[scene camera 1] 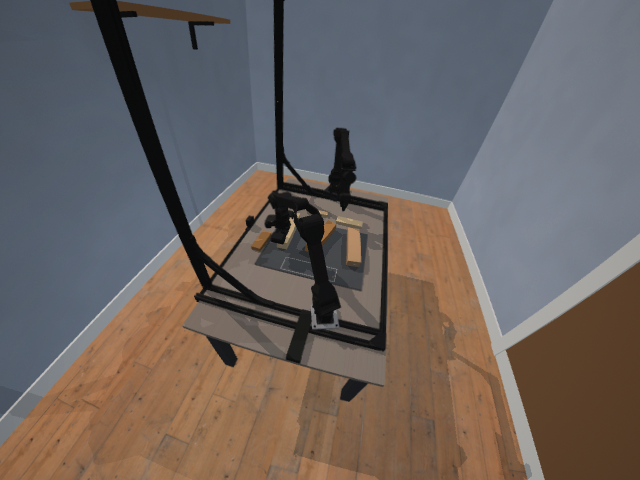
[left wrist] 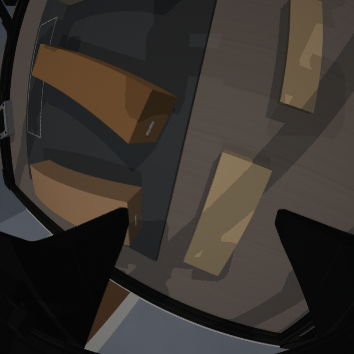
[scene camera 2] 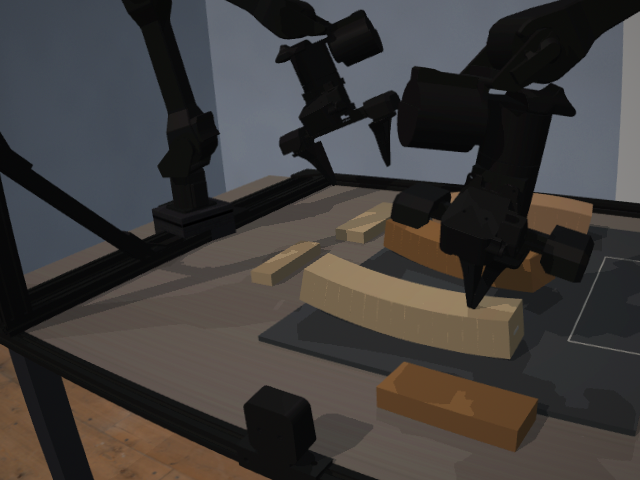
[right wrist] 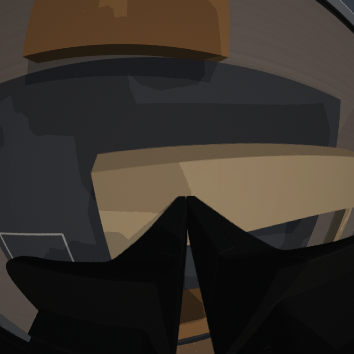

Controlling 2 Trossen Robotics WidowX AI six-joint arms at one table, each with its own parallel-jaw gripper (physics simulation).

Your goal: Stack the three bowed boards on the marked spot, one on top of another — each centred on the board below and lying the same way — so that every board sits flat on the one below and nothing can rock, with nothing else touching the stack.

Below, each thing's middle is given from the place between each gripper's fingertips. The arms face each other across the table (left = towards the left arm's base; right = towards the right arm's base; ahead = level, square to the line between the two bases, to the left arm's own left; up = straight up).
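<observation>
From my left hand: flat brown block (scene camera 2: 498, 417), 240 mm to the right, 400 mm behind, 90 mm below; pale bowed board (scene camera 2: 435, 317), 150 mm to the right, 270 mm behind, 60 mm below; tan bowed board (scene camera 2: 546, 211), 70 mm ahead, 220 mm to the right, 70 mm below; brown bowed board (scene camera 2: 422, 245), 100 mm behind, 180 mm to the right, 70 mm below.
From my right hand: brown bowed board, 50 mm to the left, 190 mm ahead, 20 mm below; flat brown block, 10 mm to the right, 110 mm behind, 40 mm below; pale bowed board, 10 mm ahead, 70 mm to the left, 10 mm below. Right hand itself 10 mm above the tan bowed board, 10 mm to the right of it, 350 mm short of it.
</observation>
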